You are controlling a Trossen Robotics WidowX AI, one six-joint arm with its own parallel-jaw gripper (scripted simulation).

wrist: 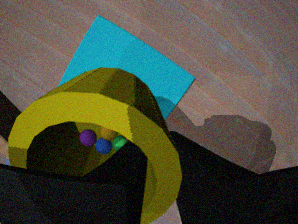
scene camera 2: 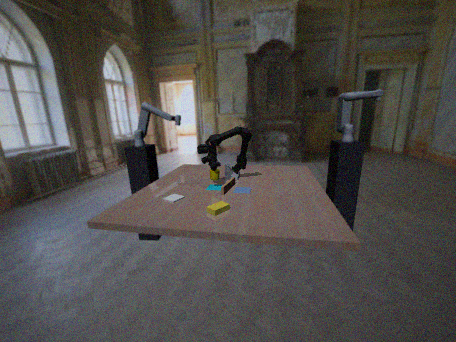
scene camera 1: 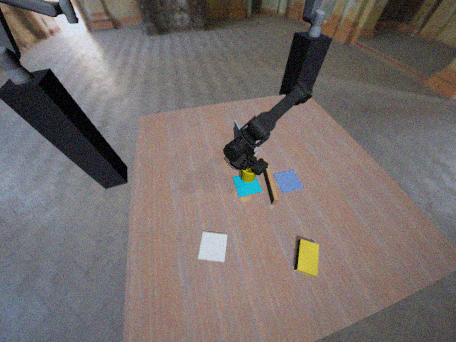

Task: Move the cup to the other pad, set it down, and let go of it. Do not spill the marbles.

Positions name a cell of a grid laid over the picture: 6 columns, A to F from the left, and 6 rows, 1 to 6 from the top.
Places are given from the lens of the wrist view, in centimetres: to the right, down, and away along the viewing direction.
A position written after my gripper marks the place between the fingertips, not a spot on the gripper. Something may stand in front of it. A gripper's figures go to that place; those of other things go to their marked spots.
my gripper (wrist: D4): 0, 2, 10
cyan pad (wrist: C2): -4, -6, 17
